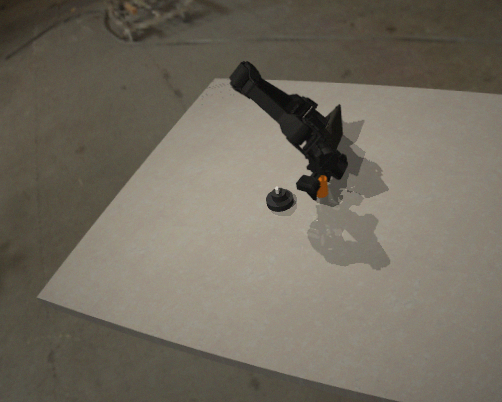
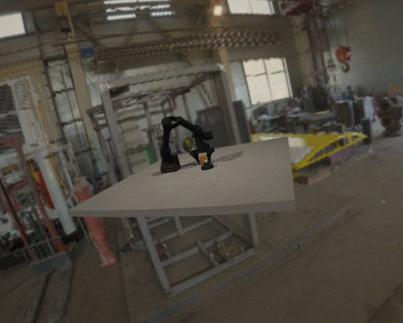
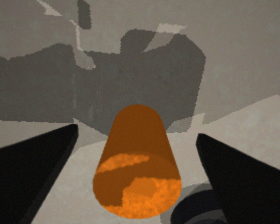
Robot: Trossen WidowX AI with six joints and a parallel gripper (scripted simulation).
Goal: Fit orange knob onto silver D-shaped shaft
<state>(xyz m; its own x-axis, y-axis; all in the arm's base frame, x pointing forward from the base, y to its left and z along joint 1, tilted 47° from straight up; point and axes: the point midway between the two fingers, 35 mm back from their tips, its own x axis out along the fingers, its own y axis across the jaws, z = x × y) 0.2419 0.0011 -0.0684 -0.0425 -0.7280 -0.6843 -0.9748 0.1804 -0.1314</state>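
Right now my gripper tip is 6 cm short of the round pedestal, 12 cm to the left of it and 2 cm below it. The rest, counted from my gripper tip: orange knob: 3 cm above.
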